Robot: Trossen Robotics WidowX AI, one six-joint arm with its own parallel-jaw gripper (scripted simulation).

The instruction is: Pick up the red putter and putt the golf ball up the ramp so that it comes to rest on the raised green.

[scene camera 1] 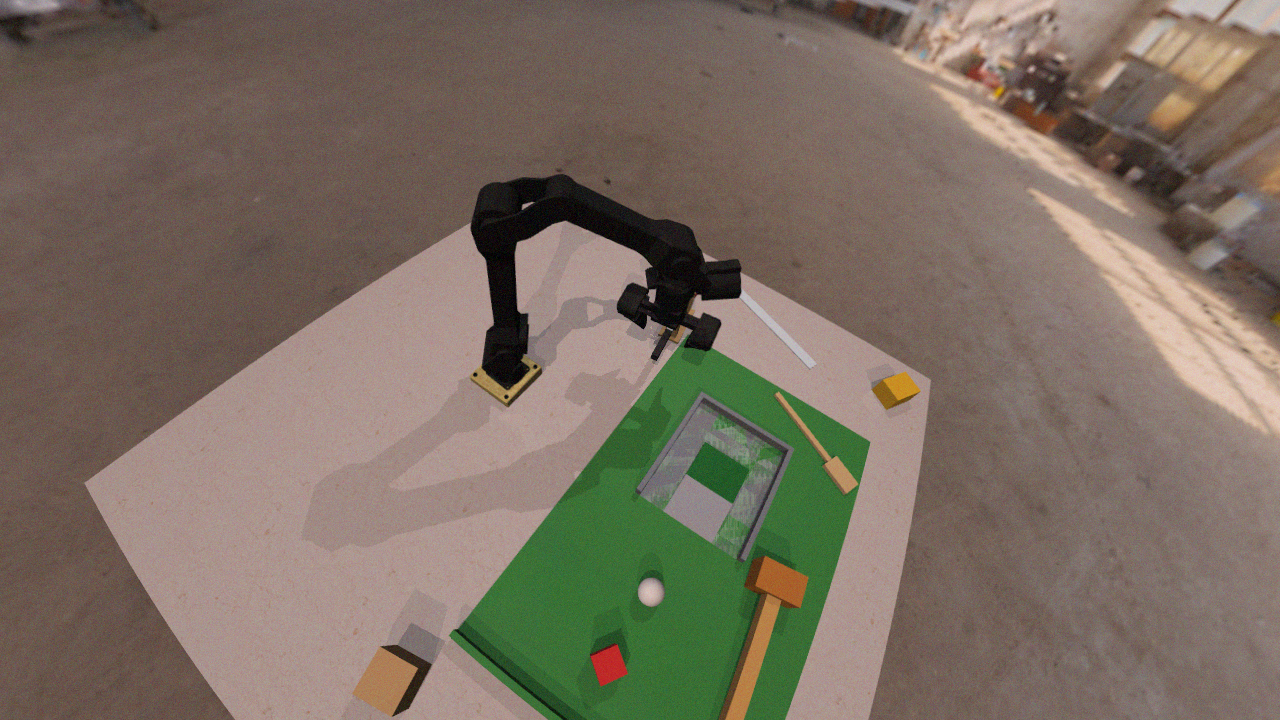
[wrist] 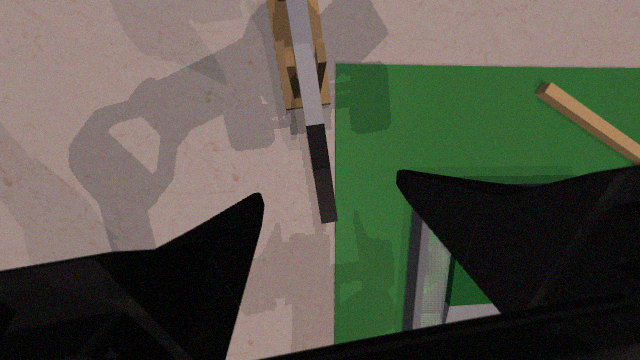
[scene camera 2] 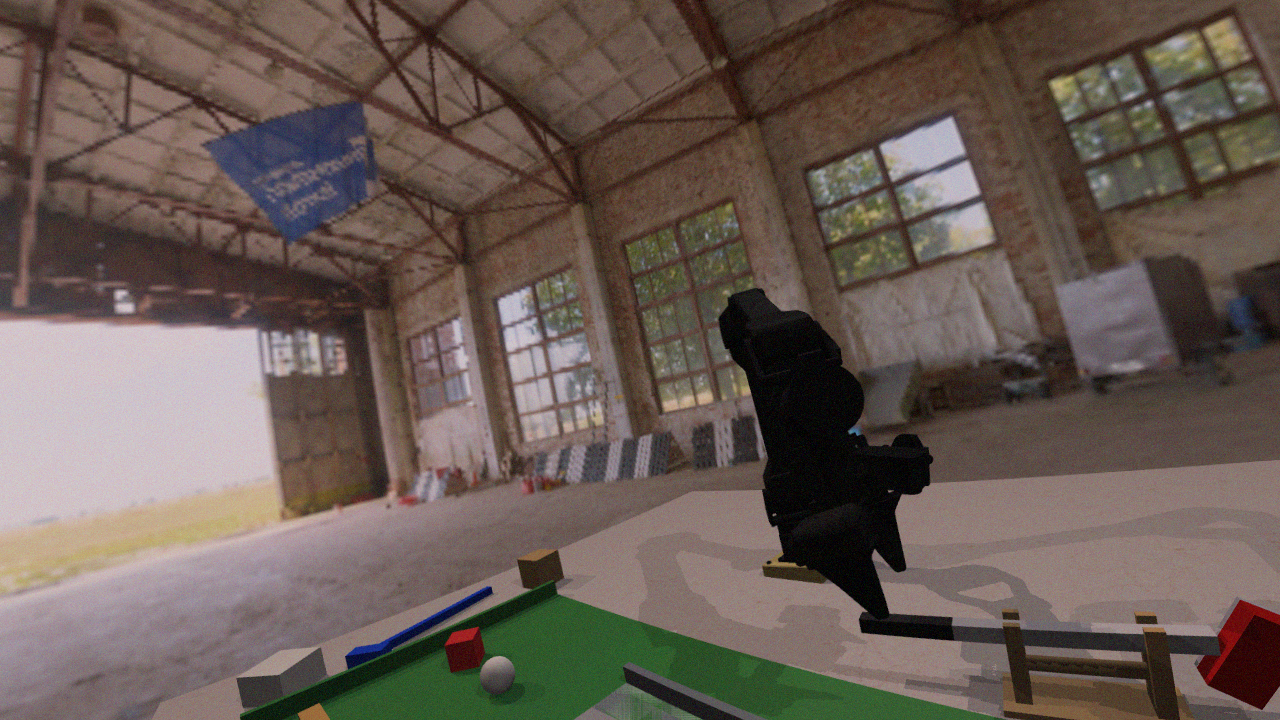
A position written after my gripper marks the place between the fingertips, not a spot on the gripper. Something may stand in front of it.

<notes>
My gripper (scene camera 2: 893, 592) is open, with nothing in its grasp. Also in view: a white stick (scene camera 1: 745, 298), a wooden putter (scene camera 1: 834, 467), a tan block (scene camera 2: 539, 567) and a yellow cube (scene camera 1: 893, 391).
My gripper shows as well in scene camera 1 (scene camera 1: 664, 336) and in the wrist view (wrist: 330, 187). The wrist view misses the white stick: it is out of frame. Scene camera 2 does not show the white stick: it is out of frame.
</notes>
